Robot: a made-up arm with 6 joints. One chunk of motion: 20 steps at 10 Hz.
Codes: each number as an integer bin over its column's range. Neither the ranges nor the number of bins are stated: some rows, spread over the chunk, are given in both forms.
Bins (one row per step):
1: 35 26 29 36 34 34
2: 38 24 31 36 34 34
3: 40 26 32 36 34 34
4: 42 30 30 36 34 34
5: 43 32 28 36 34 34
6: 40 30 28 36 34 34
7: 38 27 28 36 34 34
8: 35 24 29 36 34 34
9: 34 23 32 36 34 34
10: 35 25 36 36 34 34
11: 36 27 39 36 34 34
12: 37 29 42 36 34 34
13: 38 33 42 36 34 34
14: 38 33 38 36 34 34
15: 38 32 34 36 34 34
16: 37 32 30 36 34 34
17: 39 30 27 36 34 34
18: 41 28 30 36 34 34
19: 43 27 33 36 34 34
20: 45 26 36 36 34 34
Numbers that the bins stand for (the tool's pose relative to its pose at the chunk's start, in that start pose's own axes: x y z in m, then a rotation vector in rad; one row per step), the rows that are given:
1: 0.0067 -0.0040 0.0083 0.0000 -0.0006 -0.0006
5: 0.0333 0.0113 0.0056 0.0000 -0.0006 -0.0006
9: 0.0033 -0.0116 0.0163 0.0000 -0.0006 -0.0006
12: 0.0133 0.0037 0.0433 0.0000 -0.0006 -0.0006
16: 0.0133 0.0113 0.0110 0.0000 -0.0006 -0.0006
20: 0.0400 -0.0040 0.0271 0.0000 -0.0006 -0.0006
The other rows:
2: 0.0167 -0.0090 0.0137 0.0000 -0.0006 -0.0006
3: 0.0233 -0.0040 0.0163 0.0000 -0.0006 -0.0006
4: 0.0300 0.0062 0.0110 0.0000 -0.0006 -0.0006
6: 0.0233 0.0062 0.0056 0.0000 -0.0006 -0.0006
7: 0.0167 -0.0014 0.0056 0.0000 -0.0006 -0.0006
8: 0.0067 -0.0090 0.0083 0.0000 -0.0006 -0.0006
10: 0.0067 -0.0065 0.0271 0.0000 -0.0006 -0.0006
11: 0.0100 -0.0014 0.0352 0.0000 -0.0006 -0.0006
13: 0.0167 0.0138 0.0433 0.0000 -0.0006 -0.0006
14: 0.0167 0.0138 0.0325 0.0000 -0.0006 -0.0006
15: 0.0167 0.0113 0.0217 0.0000 -0.0006 -0.0006
17: 0.0200 0.0062 0.0029 0.0000 -0.0006 -0.0006
18: 0.0267 0.0011 0.0110 0.0000 -0.0006 -0.0006
19: 0.0333 -0.0014 0.0190 0.0000 -0.0006 -0.0006

